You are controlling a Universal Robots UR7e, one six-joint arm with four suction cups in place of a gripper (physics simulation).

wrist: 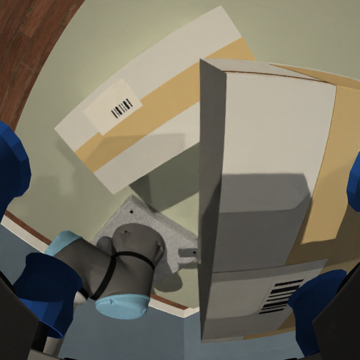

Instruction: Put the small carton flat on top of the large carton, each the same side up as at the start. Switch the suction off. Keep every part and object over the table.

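The small carton [272,130], white with a tan tape band and a barcode label, fills the right side of the wrist view, close to the camera. My suction gripper [319,302] shows blue cups; the right-hand cups are on this carton and hold it, raised above the table. The left-hand cups are beside it, off its surface. The large carton [165,70], white with a tan tape band and a barcode label, lies on the table at upper left, farther down and turned at an angle to the held one. Its right end is hidden behind the held carton.
The robot's base and lower arm [135,245] stand on a grey plate [131,207] at lower left, near the held carton in the view. The pale green table [50,170] has a curved edge at left, with brown wooden floor [25,55] beyond. Shadows fall across both cartons.
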